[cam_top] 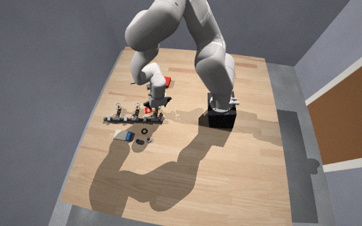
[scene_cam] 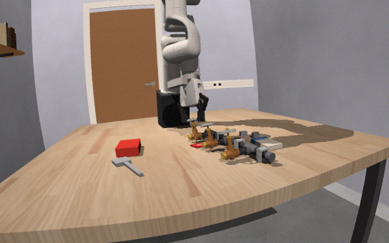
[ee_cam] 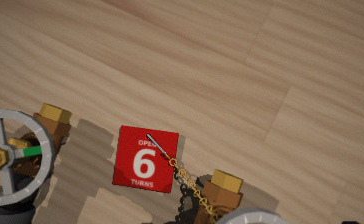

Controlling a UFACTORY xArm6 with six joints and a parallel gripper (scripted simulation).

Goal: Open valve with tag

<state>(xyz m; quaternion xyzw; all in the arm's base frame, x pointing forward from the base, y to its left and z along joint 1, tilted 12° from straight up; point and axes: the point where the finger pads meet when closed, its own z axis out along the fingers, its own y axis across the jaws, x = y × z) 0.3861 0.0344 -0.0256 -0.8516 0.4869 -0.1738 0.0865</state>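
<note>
Right now my hand is 8 cm short of the red tag, 1 cm to the left of it and 8 cm above it. The rest, counted from my hand: grey hammer-like tool (21 cm ahead, 24 cm to the right, 8 cm below); then grey box (19 cm ahead, 21 cm to the left, 7 cm below); then red box (5 cm ahead, 25 cm to the right, 7 cm below).
</note>
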